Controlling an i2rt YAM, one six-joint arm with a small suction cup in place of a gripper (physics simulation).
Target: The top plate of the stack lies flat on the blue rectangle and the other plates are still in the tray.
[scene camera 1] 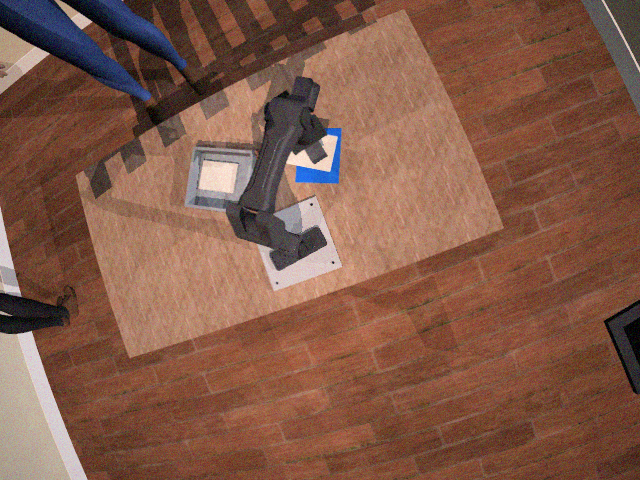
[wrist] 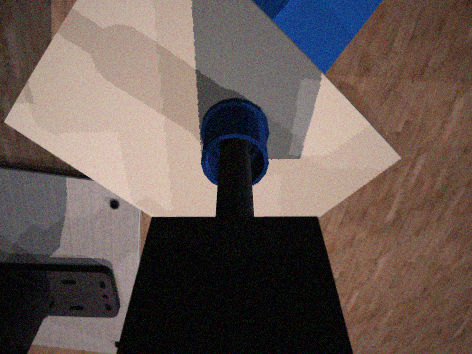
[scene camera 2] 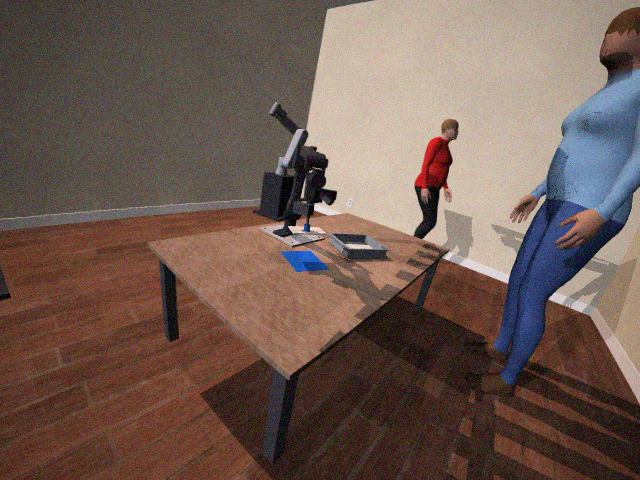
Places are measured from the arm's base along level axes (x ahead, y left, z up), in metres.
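Pixels of known places: end effector, tool point: (wrist: pixel 234 119) (scene camera 2: pixel 306 232); arm's base, origin of the base link: (scene camera 1: pixel 298 249) (wrist: pixel 27 286) (scene camera 2: pixel 288 231).
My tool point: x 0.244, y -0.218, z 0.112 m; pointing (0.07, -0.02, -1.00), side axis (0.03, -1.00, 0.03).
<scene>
For each thing: its middle in the pictures, then the offset to it from my tool point.
- pale square plate, body centre: (wrist: pixel 206 136) (scene camera 1: pixel 310 149) (scene camera 2: pixel 307 230) 0.005 m back, 0.013 m left, 0.007 m up
- grey tray, body centre: (scene camera 1: pixel 221 180) (scene camera 2: pixel 357 245) 0.112 m ahead, 0.352 m left, 0.099 m down
- pale plate, body centre: (scene camera 1: pixel 218 176) (scene camera 2: pixel 361 248) 0.138 m ahead, 0.361 m left, 0.113 m down
My gripper, a blue suction cup (scene camera 2: pixel 306 227) (wrist: pixel 235 120), is shut on a pale square plate (scene camera 1: pixel 332 147) (scene camera 2: pixel 316 230) (wrist: pixel 150 165), which hangs roughly level above the table. In scene camera 1 the arm hides the cup, and the plate overlaps the blue rectangle (scene camera 1: pixel 316 176) (scene camera 2: pixel 302 258) (wrist: pixel 330 30), turned slightly against it. In scene camera 2 the rectangle is uncovered, with the plate above and apart from it. The grey tray (scene camera 1: pixel 190 180) (scene camera 2: pixel 364 254) holds a pale plate (scene camera 1: pixel 218 176) (scene camera 2: pixel 355 246); how many lie there I cannot tell.
The light metal base plate (scene camera 1: pixel 305 273) (wrist: pixel 85 200) carries the arm near one long table edge. The tray stands beside the rectangle. A person in blue trousers (scene camera 1: pixel 129 31) (scene camera 2: pixel 537 268) stands near the table; another in red (scene camera 2: pixel 436 162) is farther back.
</scene>
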